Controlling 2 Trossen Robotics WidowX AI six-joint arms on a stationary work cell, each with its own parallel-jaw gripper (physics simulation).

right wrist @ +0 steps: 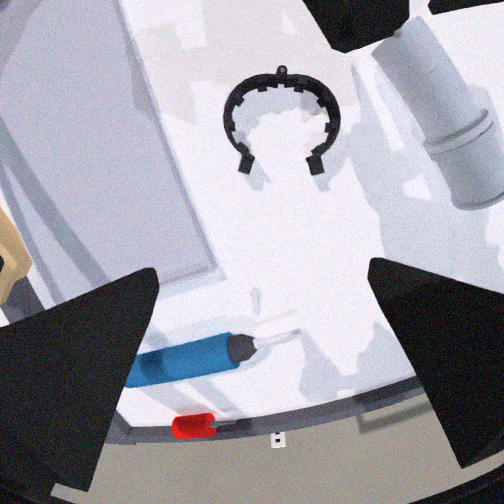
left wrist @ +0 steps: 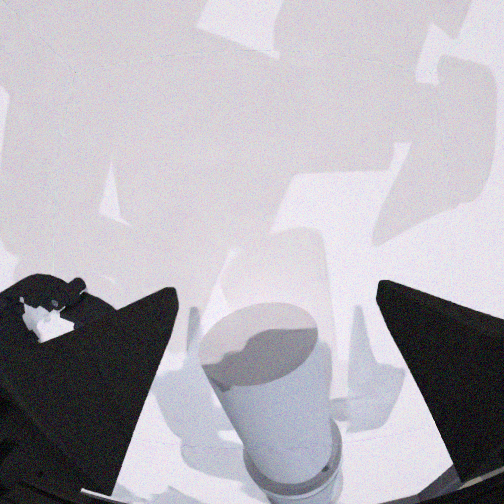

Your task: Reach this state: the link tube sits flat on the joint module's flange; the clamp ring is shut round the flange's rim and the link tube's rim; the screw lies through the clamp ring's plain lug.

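The pale grey link tube (left wrist: 272, 395) stands end-on on the joint module (left wrist: 310, 492), with their rims (left wrist: 295, 475) meeting. My left gripper (left wrist: 275, 287) is open, with one finger on each side of the tube's top and not touching it. In the right wrist view the tube (right wrist: 430, 80) and the module (right wrist: 475, 170) are at the upper right, with the left gripper's dark fingers (right wrist: 355, 20) above them. The black clamp ring (right wrist: 282, 120) lies open on the table, apart from the tube. A small pale screw (right wrist: 255, 300) lies near my open, empty right gripper (right wrist: 262, 265).
A blue-handled screwdriver (right wrist: 190, 357) lies near the table's front edge, beside a small red tool (right wrist: 195, 425) on the rim. A grey flat tray (right wrist: 100, 150) takes up the left side. A tan block (right wrist: 10, 255) is at the far left.
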